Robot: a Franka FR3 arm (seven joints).
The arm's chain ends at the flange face. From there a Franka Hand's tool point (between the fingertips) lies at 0.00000 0.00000 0.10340 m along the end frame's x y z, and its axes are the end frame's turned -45 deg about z.
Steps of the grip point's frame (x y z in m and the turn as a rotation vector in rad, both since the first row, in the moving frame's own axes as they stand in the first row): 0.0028 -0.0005 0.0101 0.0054 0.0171 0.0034; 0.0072 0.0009 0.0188 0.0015 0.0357 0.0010
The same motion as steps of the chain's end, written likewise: 0.0008 -0.0007 0.0101 0.0159 0.0083 0.0034; 0.0032 -0.0017 0.0189 0.0263 0.0242 0.0010
